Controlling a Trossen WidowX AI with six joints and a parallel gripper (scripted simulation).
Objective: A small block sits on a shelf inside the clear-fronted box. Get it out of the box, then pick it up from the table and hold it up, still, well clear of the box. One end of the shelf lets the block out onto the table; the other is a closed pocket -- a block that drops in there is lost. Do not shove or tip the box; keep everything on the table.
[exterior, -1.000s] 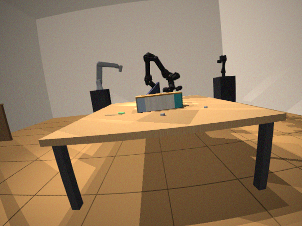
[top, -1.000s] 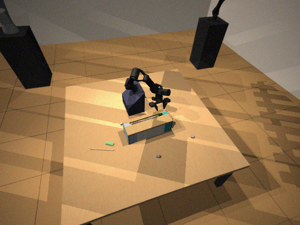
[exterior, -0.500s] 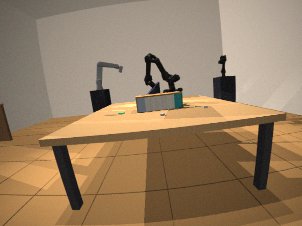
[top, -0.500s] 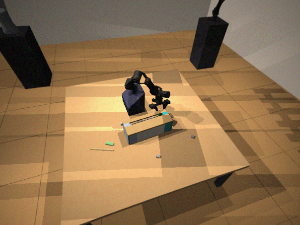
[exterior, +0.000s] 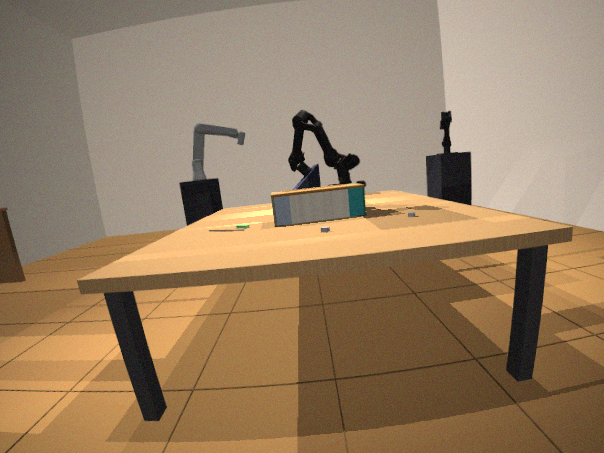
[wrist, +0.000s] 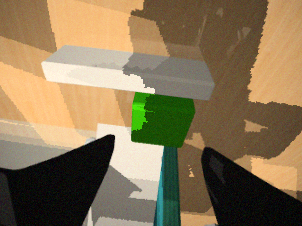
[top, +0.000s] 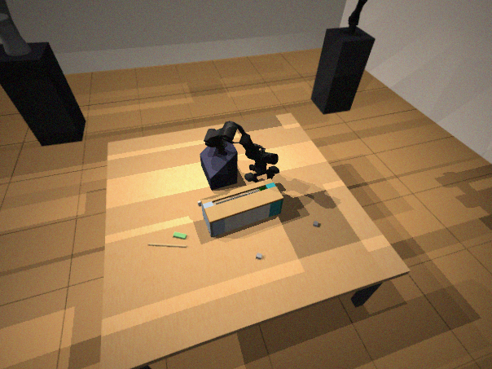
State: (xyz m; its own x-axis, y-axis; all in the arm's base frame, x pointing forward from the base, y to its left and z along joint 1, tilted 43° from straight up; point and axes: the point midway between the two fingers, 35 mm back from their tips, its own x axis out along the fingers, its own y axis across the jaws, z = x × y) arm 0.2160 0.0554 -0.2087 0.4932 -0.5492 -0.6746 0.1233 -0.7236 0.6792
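My gripper tip is now 20 mm past the small green block and 20 mm above it. From my gripper tip the other things lie so: long box 160 mm to the right, 80 mm ahead, 30 mm above; then thin stick 540 mm to the right, 210 mm ahead, 30 mm below.
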